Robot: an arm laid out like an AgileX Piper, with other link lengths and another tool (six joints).
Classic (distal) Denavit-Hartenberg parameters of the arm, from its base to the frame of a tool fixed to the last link. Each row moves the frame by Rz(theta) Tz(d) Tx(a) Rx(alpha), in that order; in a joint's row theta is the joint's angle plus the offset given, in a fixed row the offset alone. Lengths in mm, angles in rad.
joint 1: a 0; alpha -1.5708; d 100.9; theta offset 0
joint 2: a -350.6; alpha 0; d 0; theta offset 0.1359
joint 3: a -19.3; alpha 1.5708; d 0; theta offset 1.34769
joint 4: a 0; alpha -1.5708; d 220.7; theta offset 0
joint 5: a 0; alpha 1.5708; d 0; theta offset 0
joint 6: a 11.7; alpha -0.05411; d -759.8; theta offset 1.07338
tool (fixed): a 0; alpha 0; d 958.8; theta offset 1.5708
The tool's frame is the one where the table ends.
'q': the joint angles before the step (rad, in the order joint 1, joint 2, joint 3, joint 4, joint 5, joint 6). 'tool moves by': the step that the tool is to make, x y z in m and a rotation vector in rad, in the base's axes. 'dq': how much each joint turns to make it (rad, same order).
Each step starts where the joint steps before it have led.
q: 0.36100 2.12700 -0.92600 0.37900 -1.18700 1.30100
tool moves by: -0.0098 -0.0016 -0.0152 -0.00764 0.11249 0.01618
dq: 0.00105 -0.04194 0.06190 0.00007 0.09503 0.00095
